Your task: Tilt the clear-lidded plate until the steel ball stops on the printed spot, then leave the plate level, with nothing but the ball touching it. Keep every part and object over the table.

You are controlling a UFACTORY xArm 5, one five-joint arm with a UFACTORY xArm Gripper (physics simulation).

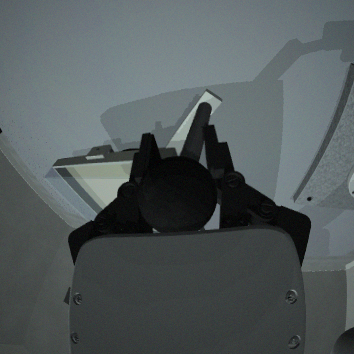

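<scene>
The plate (pixel 115 159) shows left of centre, with a dark rim and a pale inner surface. Its near and right parts are hidden behind my gripper and a large black round knob (pixel 178 194). A dark rod (pixel 198 127) runs from behind the knob along a pale bar (pixel 189 120) beyond the plate. My gripper (pixel 180 143) is partly closed, with one finger against each side of the knob; it looks shut on the knob, though the contact is partly hidden. The printed spot and the steel ball do not show. The plate's tilt is hard to tell.
The grey-blue table (pixel 55 75) has a curved edge running down the left and along the bottom. A speckled grey curved plate (pixel 330 145) with a dark hole lies at the right, beside a white round part at the frame edge. Arm shadows cross the table.
</scene>
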